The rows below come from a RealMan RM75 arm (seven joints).
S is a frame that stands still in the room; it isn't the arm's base.
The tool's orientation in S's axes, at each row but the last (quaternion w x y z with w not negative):
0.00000 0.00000 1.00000 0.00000
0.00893 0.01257 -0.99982 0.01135
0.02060 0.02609 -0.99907 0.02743
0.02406 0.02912 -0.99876 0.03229
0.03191 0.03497 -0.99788 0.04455
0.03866 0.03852 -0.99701 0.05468
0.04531 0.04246 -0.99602 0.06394
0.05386 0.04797 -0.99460 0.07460
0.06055 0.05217 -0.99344 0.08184
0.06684 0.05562 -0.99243 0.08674
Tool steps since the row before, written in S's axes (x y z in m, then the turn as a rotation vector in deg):
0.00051 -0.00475 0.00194 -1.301 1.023 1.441
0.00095 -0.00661 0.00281 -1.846 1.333 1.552
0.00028 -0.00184 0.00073 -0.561 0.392 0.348
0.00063 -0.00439 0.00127 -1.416 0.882 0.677
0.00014 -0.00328 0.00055 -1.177 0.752 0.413
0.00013 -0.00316 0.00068 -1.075 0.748 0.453
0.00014 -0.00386 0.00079 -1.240 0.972 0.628
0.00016 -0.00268 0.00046 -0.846 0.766 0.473
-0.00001 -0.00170 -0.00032 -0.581 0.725 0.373
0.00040 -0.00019 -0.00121 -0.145 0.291 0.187
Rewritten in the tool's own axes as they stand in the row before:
-0.00051 -0.00475 -0.00194 1.301 1.023 -1.441
-0.00073 -0.00669 -0.00267 1.840 1.344 -1.549
-0.00015 -0.00189 -0.00064 0.555 0.402 -0.347
-0.00032 -0.00449 -0.00101 1.396 0.921 -0.668
0.00012 -0.00332 -0.00026 1.149 0.797 -0.408
0.00016 -0.00321 -0.00033 1.051 0.780 -0.454
0.00024 -0.00392 -0.00029 1.214 0.995 -0.643
0.00013 -0.00272 -0.00006 0.824 0.774 -0.498
0.00013 -0.00162 0.00060 0.554 0.719 -0.423
-0.00055 -0.00004 0.00117 0.141 0.272 -0.217

